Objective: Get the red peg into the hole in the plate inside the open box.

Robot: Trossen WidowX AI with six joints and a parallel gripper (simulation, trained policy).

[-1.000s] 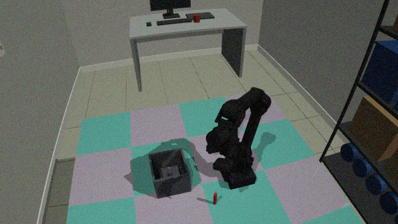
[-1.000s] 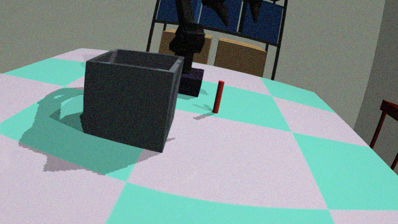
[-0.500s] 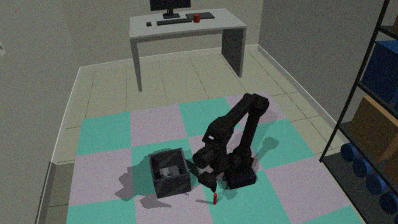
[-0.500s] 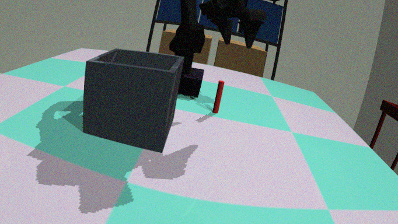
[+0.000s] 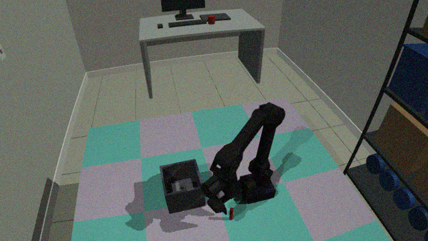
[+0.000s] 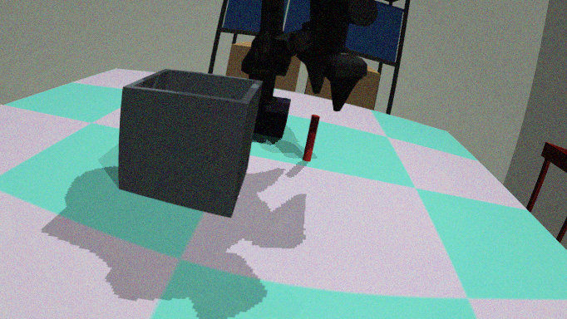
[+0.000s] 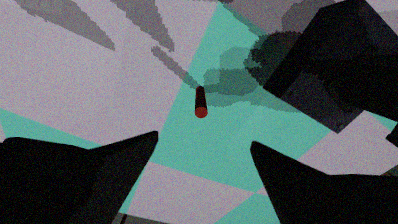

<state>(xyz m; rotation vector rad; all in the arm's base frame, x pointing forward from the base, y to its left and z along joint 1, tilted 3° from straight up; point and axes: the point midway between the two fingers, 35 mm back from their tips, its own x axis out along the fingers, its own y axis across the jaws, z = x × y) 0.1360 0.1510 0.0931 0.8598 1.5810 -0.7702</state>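
Now: the red peg 1 cm ahead of my gripper tip, 1 cm to the right of it and 7 cm below it. From my gripper tip the other things lie so: grey plate: 21 cm ahead, 15 cm to the right, 6 cm below.
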